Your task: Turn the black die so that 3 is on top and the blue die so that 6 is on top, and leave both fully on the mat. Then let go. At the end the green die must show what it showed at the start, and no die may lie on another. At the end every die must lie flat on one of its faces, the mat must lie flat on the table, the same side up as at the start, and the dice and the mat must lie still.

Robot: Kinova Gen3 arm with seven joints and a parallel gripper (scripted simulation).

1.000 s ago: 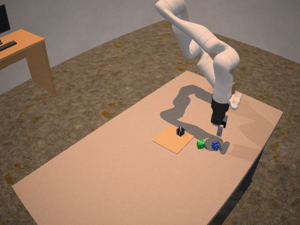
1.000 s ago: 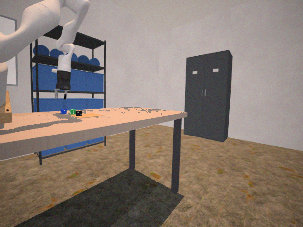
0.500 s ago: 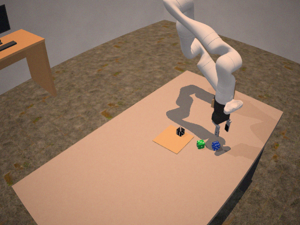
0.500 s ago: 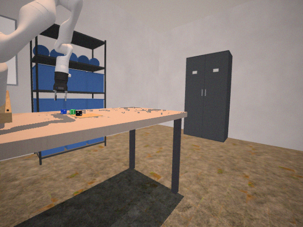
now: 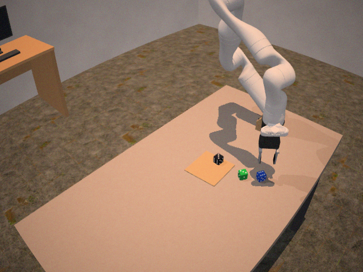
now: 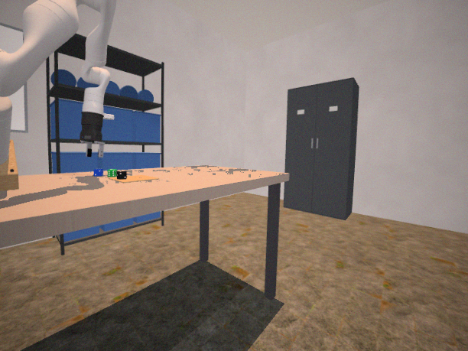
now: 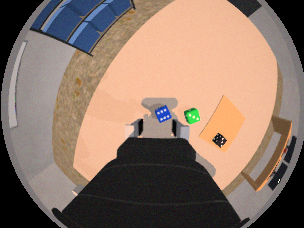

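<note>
Now: the blue die 1 cm ahead of my hand, 1 cm to the right of it and 8 cm below it. From my hand the other things lie so: black die (3 cm ahead, 19 cm to the right, 8 cm below); then green die (4 cm ahead, 7 cm to the right, 8 cm below); then orange mat (7 cm ahead, 20 cm to the right, 10 cm below).
</note>
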